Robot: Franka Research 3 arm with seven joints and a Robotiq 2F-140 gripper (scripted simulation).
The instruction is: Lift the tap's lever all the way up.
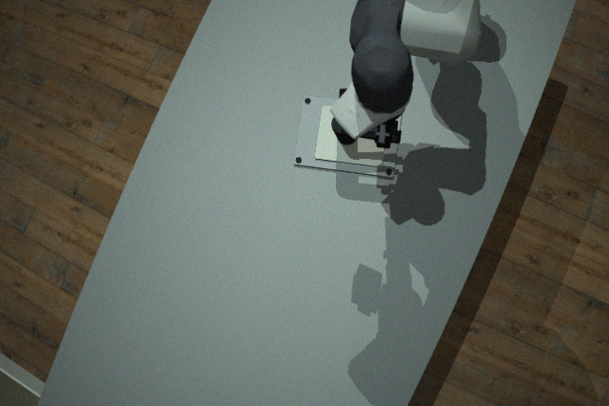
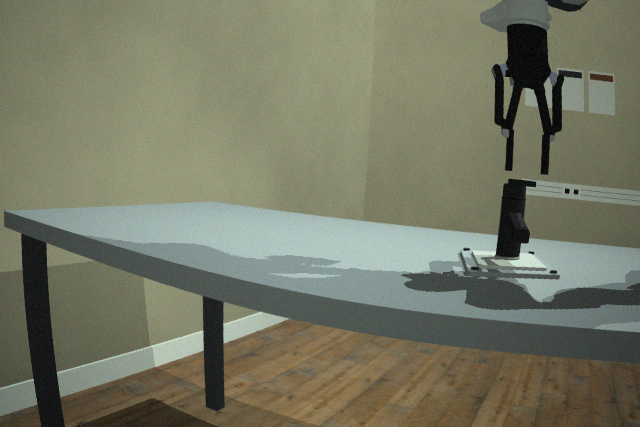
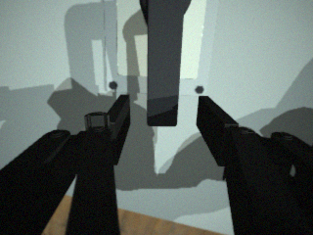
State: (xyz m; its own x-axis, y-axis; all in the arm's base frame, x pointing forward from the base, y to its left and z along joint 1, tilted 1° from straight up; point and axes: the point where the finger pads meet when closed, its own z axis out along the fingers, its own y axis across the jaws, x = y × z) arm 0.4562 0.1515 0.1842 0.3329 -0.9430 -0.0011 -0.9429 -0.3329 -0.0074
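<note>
Right now my hand is 5 cm above the lever, 4 cm to the left of it and 1 cm short of it. From my hand the other things lie so: tap (9 cm below, 6 cm to the right, 2 cm ahead).
</note>
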